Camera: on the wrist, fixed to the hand. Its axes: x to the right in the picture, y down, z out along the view.
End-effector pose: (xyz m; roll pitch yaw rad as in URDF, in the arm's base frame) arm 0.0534 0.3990 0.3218 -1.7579 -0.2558 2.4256
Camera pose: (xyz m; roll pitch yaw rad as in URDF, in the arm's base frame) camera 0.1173 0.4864 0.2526 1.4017 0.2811 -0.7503
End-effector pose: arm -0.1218 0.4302 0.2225 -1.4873 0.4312 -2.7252
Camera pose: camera -0.1126 0.5277 0.1393 1.1575 -0.4151 0.3743
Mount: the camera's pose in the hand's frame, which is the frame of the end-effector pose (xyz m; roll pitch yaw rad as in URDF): -0.0087 0.0881 -0.0931 -0.3468 -0.0371 3.1227
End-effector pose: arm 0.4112 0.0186 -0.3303 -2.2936 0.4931 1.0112
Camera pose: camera 0.5146 -0.0577 -0.3301 1.9542 -0.4543 -2.1475
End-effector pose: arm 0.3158 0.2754 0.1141 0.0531 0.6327 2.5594
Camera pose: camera 0.3142 0.1652 0.0480 -0.3872 -0.6706 -0.6037
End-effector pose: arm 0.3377 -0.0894 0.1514 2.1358 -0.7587 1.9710
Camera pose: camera 0.3445 -0.1862 0.2356 -2.4435 0.7618 -1.1133
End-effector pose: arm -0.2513 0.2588 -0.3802 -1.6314 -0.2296 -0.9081
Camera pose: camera -0.3225 0.1903 -0.4623 1.2754 0.2505 2.1964
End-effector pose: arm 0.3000 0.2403 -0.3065 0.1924 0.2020 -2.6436
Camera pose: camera 0.3704 0.1599 -0.3778 -0.5370 -0.2420 0.4862
